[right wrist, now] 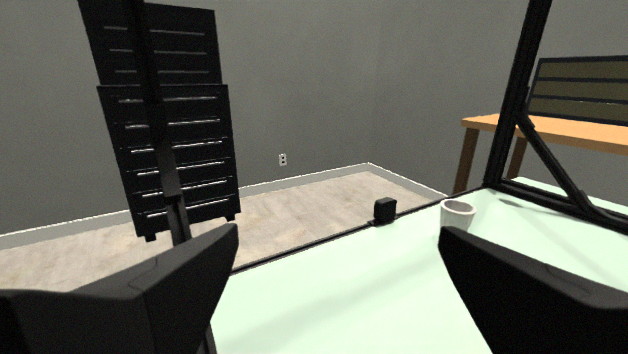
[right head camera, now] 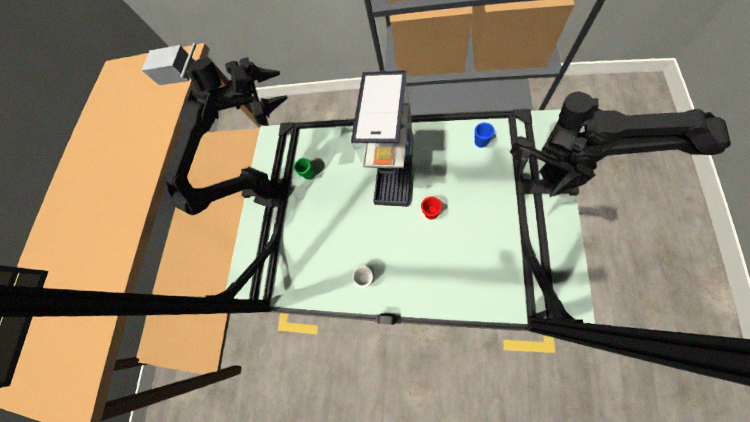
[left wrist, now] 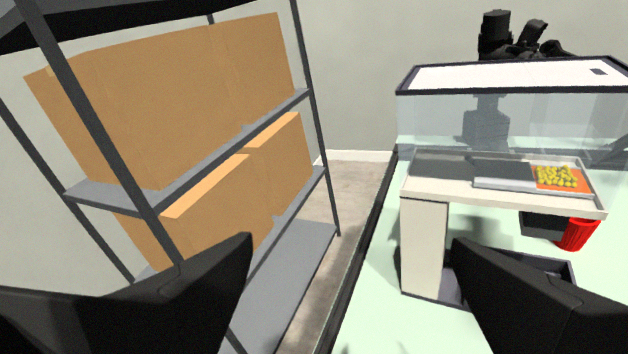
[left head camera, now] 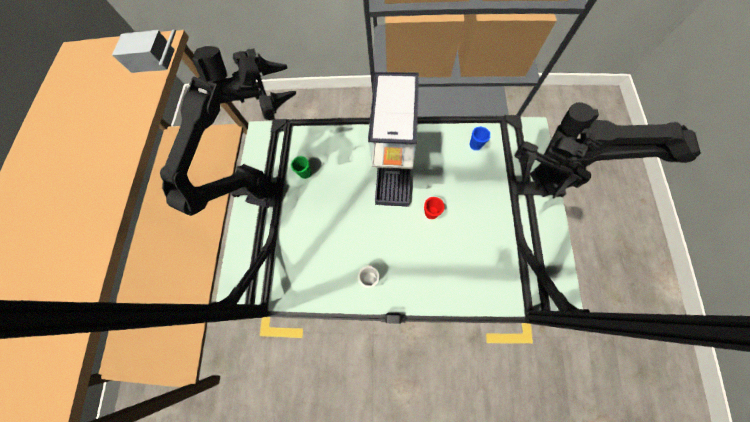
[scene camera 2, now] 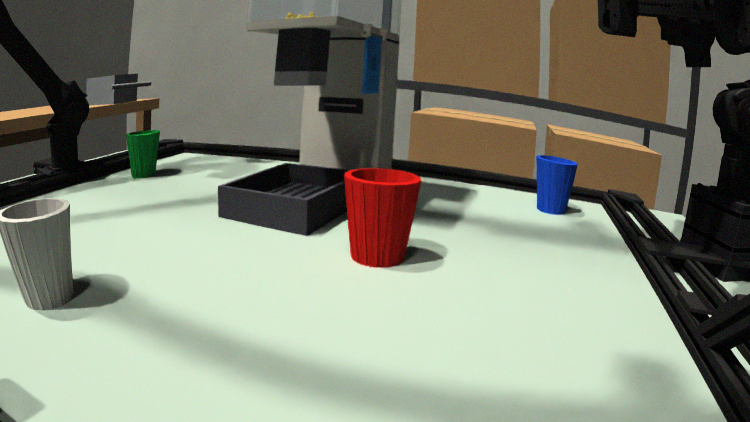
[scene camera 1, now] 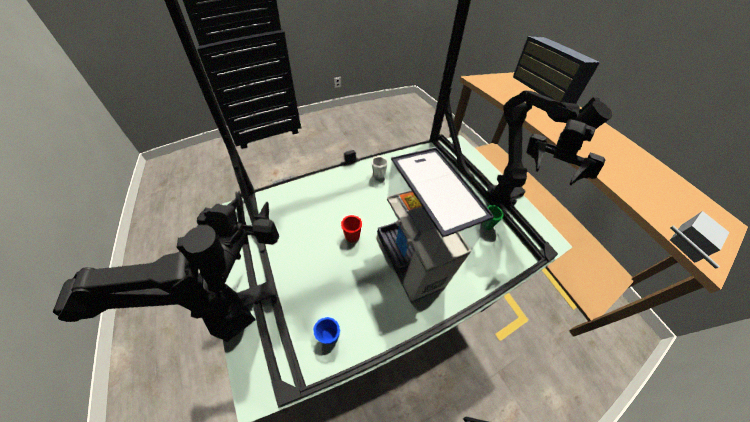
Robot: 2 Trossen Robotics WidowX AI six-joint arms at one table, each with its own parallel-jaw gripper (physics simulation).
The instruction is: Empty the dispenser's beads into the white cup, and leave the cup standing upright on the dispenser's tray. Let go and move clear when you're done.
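Places are measured from the left arm's base along level axes (x left, y back, z up), in millimetres.
Pixels of known places: left gripper, fingertip midpoint: (right head camera: 283, 84) (left wrist: 351, 245) (left head camera: 291, 79) (scene camera 1: 553, 176); right gripper, fingertip midpoint: (right wrist: 337, 235) (right head camera: 533, 188) (left head camera: 538, 190) (scene camera 1: 252, 201); left arm's base at its link origin: (right head camera: 268, 193) (left head camera: 261, 192) (scene camera 2: 65, 167) (scene camera 1: 501, 193); right arm's base at its link origin: (scene camera 2: 739, 196) (scene camera 1: 218, 307).
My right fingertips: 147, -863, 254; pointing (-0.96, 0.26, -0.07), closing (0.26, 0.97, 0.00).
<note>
Ahead of a thing's pixels: the offset from my right fingertips to its top centre, as dx, dy, dz. "pt": to the spot under its first point.
The white cup @[-326, +380, -198] (left head camera: 368, 276) (right head camera: 362, 276) (scene camera 1: 379, 167) (scene camera 2: 39, 257) (right wrist: 457, 212) stands upright on the table near the front edge, apart from both grippers. The dispenser @[+70, +409, +89] (left head camera: 394, 104) (scene camera 1: 435, 262) (scene camera 2: 346, 125) (left wrist: 422, 240) stands at the back middle. Yellow beads @[pt +19, +403, -39] (left wrist: 555, 176) (scene camera 2: 300, 15) lie on an orange patch inside its clear upper bin. Its dark slatted tray @[pt -56, +378, -247] (left head camera: 393, 203) (right head camera: 391, 203) (scene camera 2: 262, 209) holds no cup. My left gripper (left head camera: 290, 80) (right head camera: 282, 85) (left wrist: 351, 245) is open, raised at the back left. My right gripper (right wrist: 337, 235) is open and empty at the right side.
A red cup @[-44, +241, -198] (left head camera: 433, 208) (scene camera 2: 381, 220) stands close to the tray's front right corner. A green cup @[-22, +739, -198] (left head camera: 301, 166) stands at left, a blue cup @[+270, +143, -198] (left head camera: 479, 138) at back right. Black frame rails (left head camera: 277, 209) run along the table's sides. A shelf unit (left head camera: 479, 11) stands behind.
</note>
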